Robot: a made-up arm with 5 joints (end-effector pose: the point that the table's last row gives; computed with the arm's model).
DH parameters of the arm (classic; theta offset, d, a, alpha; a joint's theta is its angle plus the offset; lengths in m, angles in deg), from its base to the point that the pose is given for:
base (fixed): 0 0 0 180
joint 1: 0 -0.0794 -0.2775 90
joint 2: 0 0.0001 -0.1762 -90
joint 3: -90 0.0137 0.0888 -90
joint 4: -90 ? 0.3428 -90
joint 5: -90 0.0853 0.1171 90
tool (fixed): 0 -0.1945 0 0
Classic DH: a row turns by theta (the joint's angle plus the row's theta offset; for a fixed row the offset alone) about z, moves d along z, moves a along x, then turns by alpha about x.
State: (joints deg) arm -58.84 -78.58 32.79 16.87 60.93
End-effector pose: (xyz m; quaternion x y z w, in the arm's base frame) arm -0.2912 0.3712 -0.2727 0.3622 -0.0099 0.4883 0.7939
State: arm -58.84 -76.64 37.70 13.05 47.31
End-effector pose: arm -0.2318 0.3774 -0.2375 0.4252 -0.0743 0.3936 0.8117
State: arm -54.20 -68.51 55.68 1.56 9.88
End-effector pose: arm -0.0337 0.2936 -0.2051 0.4707 -0.2516 0.0344 0.8449
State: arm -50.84 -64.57 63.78 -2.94 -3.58
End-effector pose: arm 0.0214 0.2212 -0.2215 0.4244 -0.3124 -0.1159 0.8419
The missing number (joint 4, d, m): -0.1938
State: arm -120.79 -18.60 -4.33 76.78 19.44
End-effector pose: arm -0.2410 -0.8566 -0.0965 0.2597 0.5161 0.7946 0.1867
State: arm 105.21 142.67 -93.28 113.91 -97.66
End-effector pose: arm -0.0655 -0.1262 0.2138 -0.5937 -0.3864 0.5126 0.4852
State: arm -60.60 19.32 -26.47 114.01 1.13
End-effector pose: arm -0.7135 -0.3418 0.5100 0.5702 0.6611 0.2409 0.4240
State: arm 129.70 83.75 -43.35 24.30 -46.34
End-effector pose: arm 0.6155 0.3380 0.4217 0.5046 -0.2159 -0.7670 0.3325
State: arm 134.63 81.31 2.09 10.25 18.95
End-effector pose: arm 0.8112 0.4254 0.3044 0.7301 0.2325 -0.6140 0.1897
